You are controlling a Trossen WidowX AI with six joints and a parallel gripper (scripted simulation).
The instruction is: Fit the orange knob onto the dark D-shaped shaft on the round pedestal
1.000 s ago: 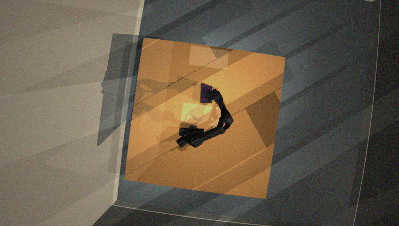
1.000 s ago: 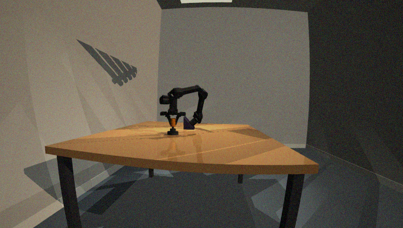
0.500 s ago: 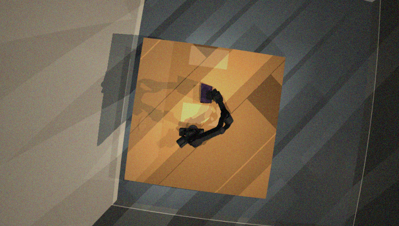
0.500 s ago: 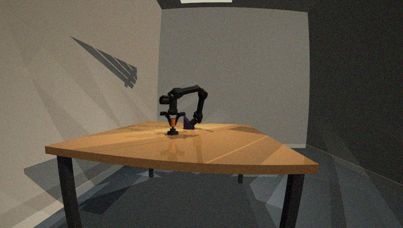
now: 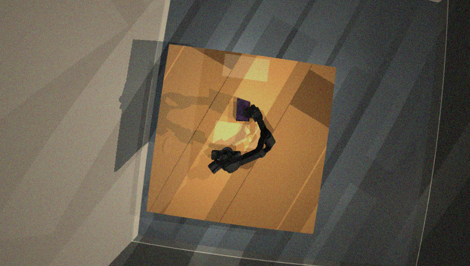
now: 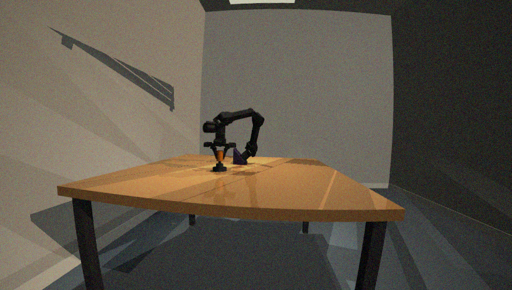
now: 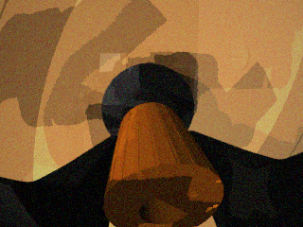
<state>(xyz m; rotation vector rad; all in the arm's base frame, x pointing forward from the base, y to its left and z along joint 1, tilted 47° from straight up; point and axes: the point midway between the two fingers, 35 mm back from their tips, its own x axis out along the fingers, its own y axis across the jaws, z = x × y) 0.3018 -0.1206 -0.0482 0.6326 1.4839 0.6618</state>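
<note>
The orange knob lies 20 mm above my gripper tip. From my gripper tip the other things lie so: dark round pedestal 40 mm below.
</note>
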